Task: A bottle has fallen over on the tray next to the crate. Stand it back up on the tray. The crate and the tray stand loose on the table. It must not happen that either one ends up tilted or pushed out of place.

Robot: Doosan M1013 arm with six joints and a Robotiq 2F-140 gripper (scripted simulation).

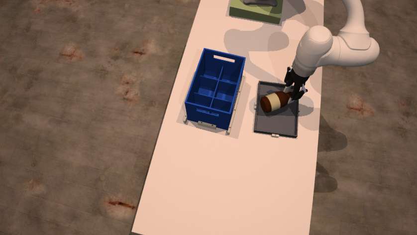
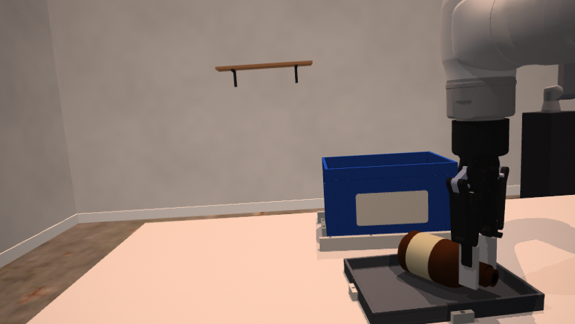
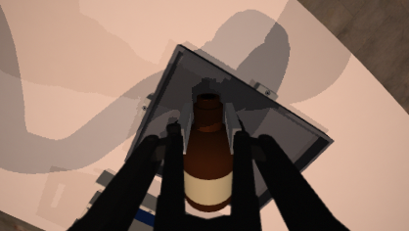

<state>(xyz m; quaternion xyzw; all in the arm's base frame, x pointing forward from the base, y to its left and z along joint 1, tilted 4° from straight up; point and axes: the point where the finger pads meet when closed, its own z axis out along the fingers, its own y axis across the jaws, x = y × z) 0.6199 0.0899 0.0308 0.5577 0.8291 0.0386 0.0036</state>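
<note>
The brown bottle lies 5 cm to the right of my hand, 2 cm below it and 2 cm ahead of it. The rest, counted from my hand: blue crate 33 cm to the right, 2 cm above, 1 cm behind; then dark grey tray 5 cm to the right, 5 cm below, 5 cm ahead.
</note>
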